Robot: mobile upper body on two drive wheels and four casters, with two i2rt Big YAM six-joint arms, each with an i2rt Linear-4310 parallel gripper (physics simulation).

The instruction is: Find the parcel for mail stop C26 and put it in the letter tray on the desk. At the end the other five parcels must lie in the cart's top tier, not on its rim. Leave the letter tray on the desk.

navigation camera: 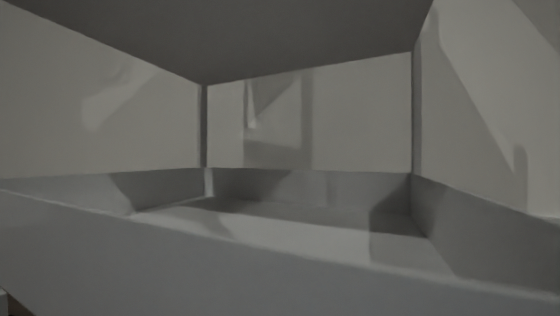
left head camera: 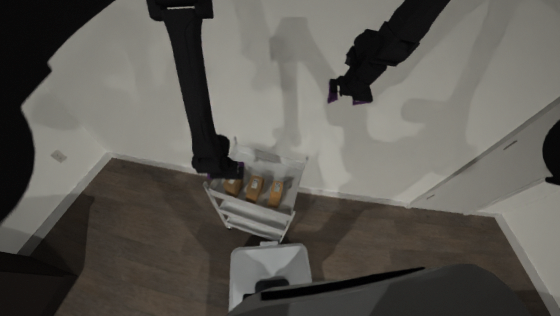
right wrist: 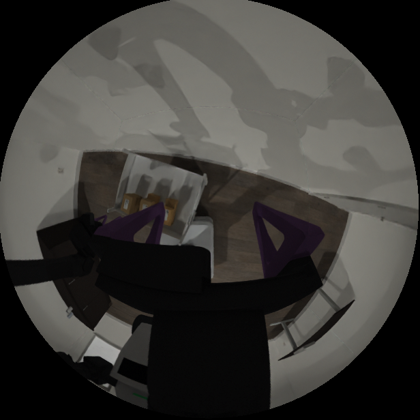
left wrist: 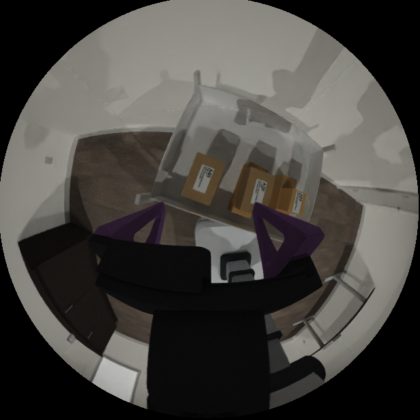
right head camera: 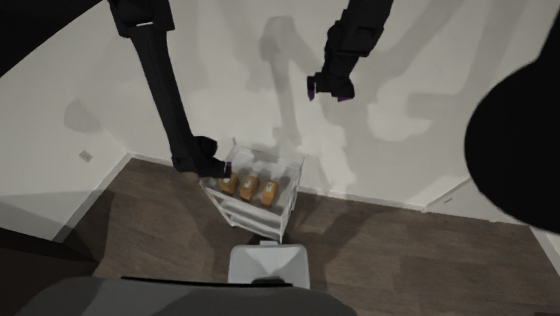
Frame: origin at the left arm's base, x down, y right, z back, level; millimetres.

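Seen in the pictures: left gripper, fingertip midpoint: (right head camera: 220, 171); right gripper, fingertip midpoint: (left head camera: 340, 102) (right head camera: 324, 100).
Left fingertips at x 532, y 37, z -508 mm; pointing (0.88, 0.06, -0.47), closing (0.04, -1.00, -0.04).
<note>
A point is followed by its place in that frame.
Brown parcels stand in a row in the white cart's (left head camera: 257, 213) @[x 1013, y 151, z -500 mm] (left wrist: 179, 134) top tier: a left one (left head camera: 233, 187) @[x 649, y 39, z -500 mm] (left wrist: 204, 179), a middle one (left head camera: 254, 189) @[x 645, y 140, z -484 mm] (left wrist: 260, 191) and a right one (left head camera: 275, 194) @[x 672, y 242, z -467 mm] (left wrist: 296, 201). Darker cardboard shows beside the middle and right tops; I cannot tell whether it is separate parcels. Their labels are too small to read surely. My left gripper (left head camera: 225, 171) @[x 532, y 37, z -508 mm] (right head camera: 215, 172) @[x 532, y 37, z -508 mm] (left wrist: 208, 206) is open and empty above the cart's left part. My right gripper (left head camera: 346, 101) @[x 225, y 451, z -589 mm] (right head camera: 327, 99) @[x 225, y 451, z -589 mm] (right wrist: 208, 206) is open and empty, up and right of the cart. I cannot make out the letter tray.
A light grey base (left head camera: 270, 257) @[x 1150, y 227, z -240 mm] (right head camera: 270, 255) @[x 1150, y 238, z -248 mm] stands close before the cart. A dark cabinet (left wrist: 70, 270) is at the lower left. A white surface (left wrist: 117, 377) lies beyond it. A wall runs close behind the cart. The cart's side wall (navigation camera: 200, 255) @[x 1216, y 199, z -398 mm] fills the navigation view's foreground.
</note>
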